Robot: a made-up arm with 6 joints. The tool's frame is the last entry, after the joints.
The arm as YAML. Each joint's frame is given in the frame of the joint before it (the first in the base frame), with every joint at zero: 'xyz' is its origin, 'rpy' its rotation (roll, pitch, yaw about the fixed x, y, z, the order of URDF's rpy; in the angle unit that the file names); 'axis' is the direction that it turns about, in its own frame. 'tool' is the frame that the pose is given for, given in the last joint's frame.
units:
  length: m
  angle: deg
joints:
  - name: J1
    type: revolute
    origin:
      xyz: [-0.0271, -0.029, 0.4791]
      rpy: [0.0, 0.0, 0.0]
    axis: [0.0, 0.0, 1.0]
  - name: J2
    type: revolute
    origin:
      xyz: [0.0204, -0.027, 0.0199]
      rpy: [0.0, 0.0, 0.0]
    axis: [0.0, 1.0, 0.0]
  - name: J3
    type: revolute
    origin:
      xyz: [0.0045, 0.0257, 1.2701]
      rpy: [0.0, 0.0, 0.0]
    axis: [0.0, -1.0, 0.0]
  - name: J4
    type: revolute
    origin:
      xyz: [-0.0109, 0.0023, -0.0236]
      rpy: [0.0, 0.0, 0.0]
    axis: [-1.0, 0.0, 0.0]
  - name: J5
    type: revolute
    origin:
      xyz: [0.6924, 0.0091, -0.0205]
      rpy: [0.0, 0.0, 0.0]
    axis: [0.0, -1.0, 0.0]
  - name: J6
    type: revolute
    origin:
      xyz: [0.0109, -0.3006, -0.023]
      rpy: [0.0, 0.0, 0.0]
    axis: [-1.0, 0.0, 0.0]
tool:
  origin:
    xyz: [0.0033, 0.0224, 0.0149]
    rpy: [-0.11, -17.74, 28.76]
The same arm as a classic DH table. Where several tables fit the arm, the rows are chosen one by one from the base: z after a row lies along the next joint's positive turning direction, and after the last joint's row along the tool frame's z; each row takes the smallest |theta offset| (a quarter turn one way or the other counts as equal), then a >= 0, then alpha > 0; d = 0 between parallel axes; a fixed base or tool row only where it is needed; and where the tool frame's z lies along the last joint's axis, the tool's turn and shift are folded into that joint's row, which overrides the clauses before.
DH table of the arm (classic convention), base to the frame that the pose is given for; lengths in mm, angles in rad. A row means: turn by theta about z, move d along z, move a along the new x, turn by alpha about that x. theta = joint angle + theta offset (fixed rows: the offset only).
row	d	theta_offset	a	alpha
base (fixed)	0	0.8193	-39.7	0
J1	499	-0.8193	20.4	-1.5708
J2	0	-1.5673	1270.1	3.1416
J3	-1	0.0035	-23.6	-1.5708
J4	-681.5	0	-20.5	1.5708
J5	291.5	0	-23	-1.5708
J6	-17.4	1.4198	24.4	1.2994
tool (fixed)	11.8	-1.0485	0	0

